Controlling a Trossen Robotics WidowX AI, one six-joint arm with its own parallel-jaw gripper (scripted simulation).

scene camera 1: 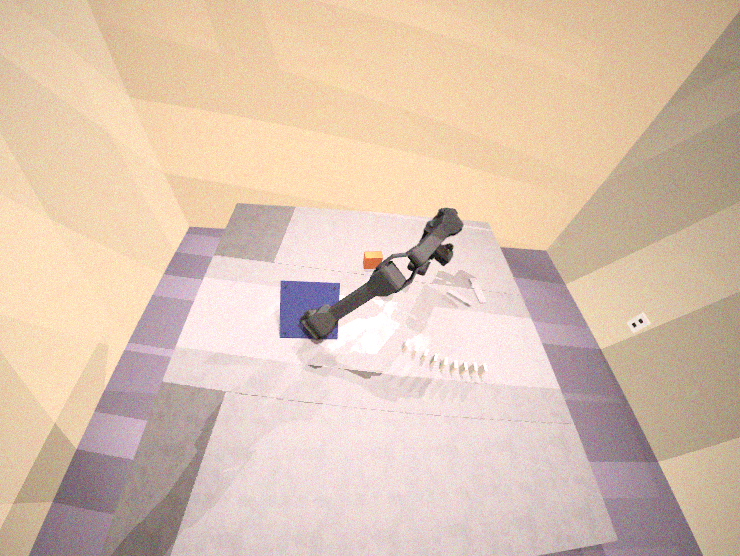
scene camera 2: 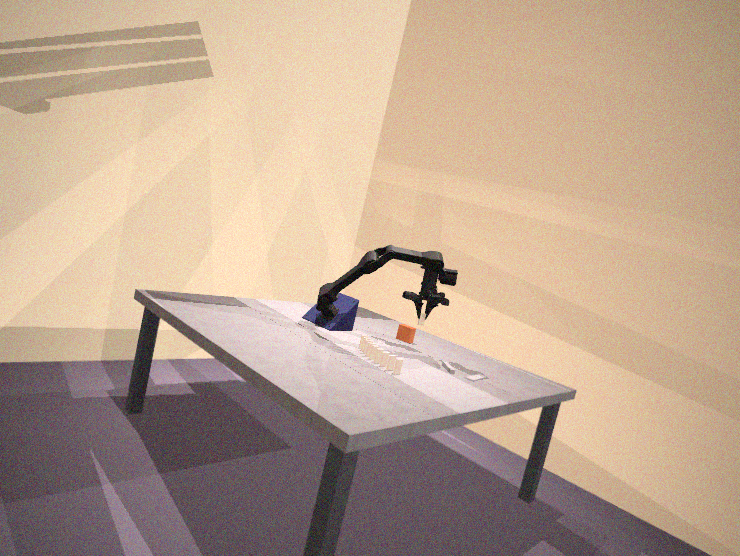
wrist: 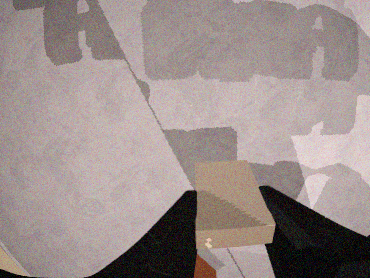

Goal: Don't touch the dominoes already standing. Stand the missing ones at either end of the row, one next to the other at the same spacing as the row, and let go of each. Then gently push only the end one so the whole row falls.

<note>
My gripper (scene camera 2: 421,319) holds a domino (wrist: 231,212).
My gripper also shows in the wrist view (wrist: 227,198).
</note>
